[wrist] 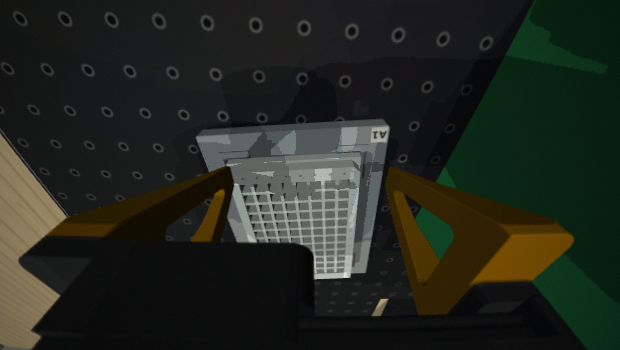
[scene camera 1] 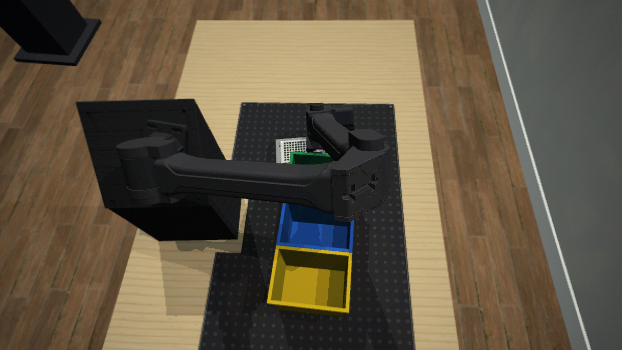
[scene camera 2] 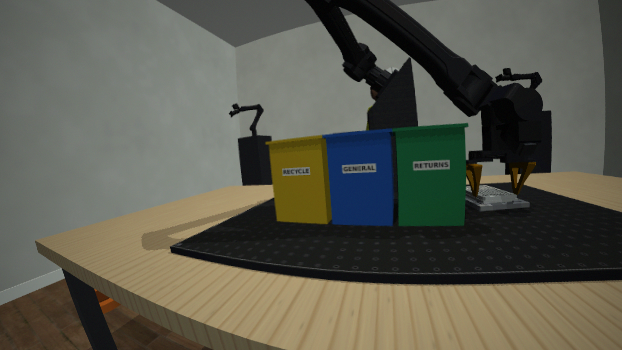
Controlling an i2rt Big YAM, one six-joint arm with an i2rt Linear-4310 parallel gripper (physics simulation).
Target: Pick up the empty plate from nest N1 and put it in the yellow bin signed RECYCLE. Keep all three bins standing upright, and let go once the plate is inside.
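Places are measured from the arm's base along level axes (x right, y ahead, z up), in centimetres.
Pixels of known places: gripper, fingertip midpoint: (wrist: 309, 175) (scene camera 1: 318, 151) (scene camera 2: 495, 195); arm's base at its link origin: (scene camera 1: 167, 149) (scene camera 2: 389, 86).
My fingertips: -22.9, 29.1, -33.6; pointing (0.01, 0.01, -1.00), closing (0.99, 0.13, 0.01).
Note:
Ahead of a thing's pixels: the offset from my fingertips to its top centre, as dx, dy, dz.
The white gridded plate @(+0.1, -5.9, -0.1) (scene camera 1: 293, 148) (scene camera 2: 491, 192) (wrist: 300, 215) lies in the pale grey nest @(+0.1, -5.9, -1.2) (scene camera 2: 517, 205) (wrist: 320, 138), beside the green bin. My gripper (scene camera 2: 496, 193) (wrist: 309, 175) is open and empty, pointing down, with its orange fingertips low on either side of the plate. In the wrist view, the left fingertip appears close to the plate's left edge; the right one shows farther off, past the nest's right edge. Contact cannot be told. The yellow bin @(+42.3, +3.2, +15.3) (scene camera 1: 307, 307) (scene camera 2: 300, 195), signed RECYCLE, stands upright at the row's far end; its visible interior holds no plate.
The blue GENERAL bin @(+29.3, +3.1, +15.3) (scene camera 1: 315, 235) (scene camera 2: 361, 197) and green RETURNS bin @(+16.2, +3.0, +15.3) (scene camera 1: 310, 157) (scene camera 2: 431, 195) (wrist: 565, 150) stand upright between the nest and the yellow bin. The green bin is close beside my gripper. In the top view, my arm covers part of the blue and green bins.

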